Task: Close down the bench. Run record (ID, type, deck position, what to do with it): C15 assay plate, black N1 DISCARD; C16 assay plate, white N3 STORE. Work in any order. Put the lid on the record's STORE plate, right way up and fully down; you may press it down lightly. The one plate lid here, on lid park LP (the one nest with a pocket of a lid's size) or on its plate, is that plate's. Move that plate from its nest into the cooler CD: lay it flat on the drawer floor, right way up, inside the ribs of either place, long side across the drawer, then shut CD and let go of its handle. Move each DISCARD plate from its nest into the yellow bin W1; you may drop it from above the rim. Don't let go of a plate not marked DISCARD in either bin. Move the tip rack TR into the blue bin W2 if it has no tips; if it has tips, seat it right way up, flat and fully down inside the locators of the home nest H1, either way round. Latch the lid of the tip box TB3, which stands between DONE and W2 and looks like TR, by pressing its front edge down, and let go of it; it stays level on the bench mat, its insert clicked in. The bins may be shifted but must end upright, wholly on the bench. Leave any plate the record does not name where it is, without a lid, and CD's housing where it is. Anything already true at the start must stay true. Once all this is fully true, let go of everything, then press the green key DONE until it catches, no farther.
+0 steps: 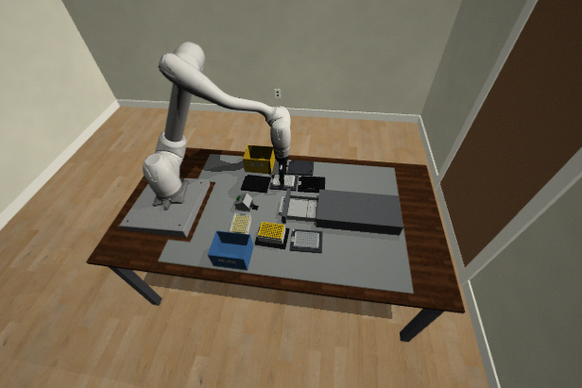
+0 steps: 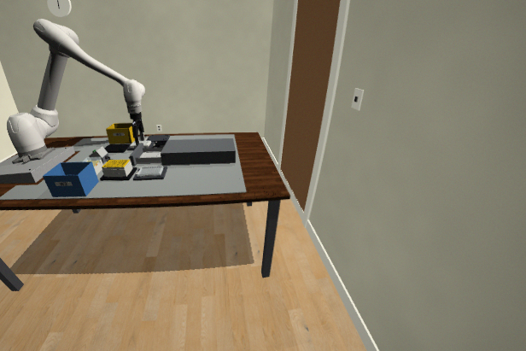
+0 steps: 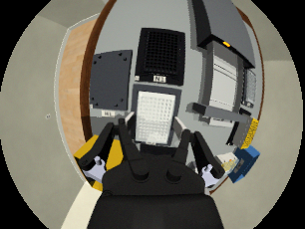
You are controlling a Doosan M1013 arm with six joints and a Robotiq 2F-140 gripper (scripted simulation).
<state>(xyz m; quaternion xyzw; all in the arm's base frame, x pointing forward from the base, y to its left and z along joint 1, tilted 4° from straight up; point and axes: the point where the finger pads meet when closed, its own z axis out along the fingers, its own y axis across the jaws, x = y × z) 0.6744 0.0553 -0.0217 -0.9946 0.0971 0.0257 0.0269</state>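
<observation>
Right now the plate lid is 2 cm below my hand. Also, from my hand: grey nest (4 cm below); white plate (3 cm below); black plate (17 cm ahead, 3 cm to the right, 3 cm below).
</observation>
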